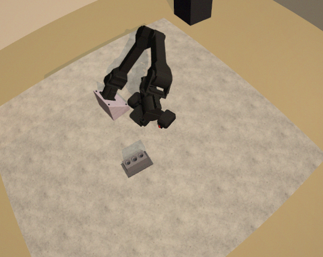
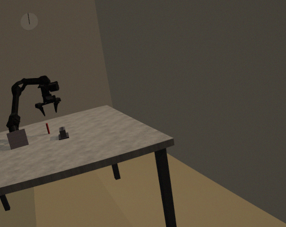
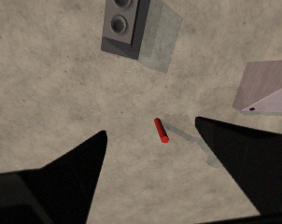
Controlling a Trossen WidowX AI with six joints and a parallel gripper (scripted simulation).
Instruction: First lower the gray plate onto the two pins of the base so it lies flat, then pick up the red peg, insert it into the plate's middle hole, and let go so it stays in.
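Right now my gripper tip is 50 mm past the red peg, 50 mm to the right of it and 110 mm above it. Round my gripper tip: gray base: 50 mm ahead, 130 mm to the right, 140 mm below; then gray plate: 50 mm ahead, 130 mm to the right, 100 mm below.
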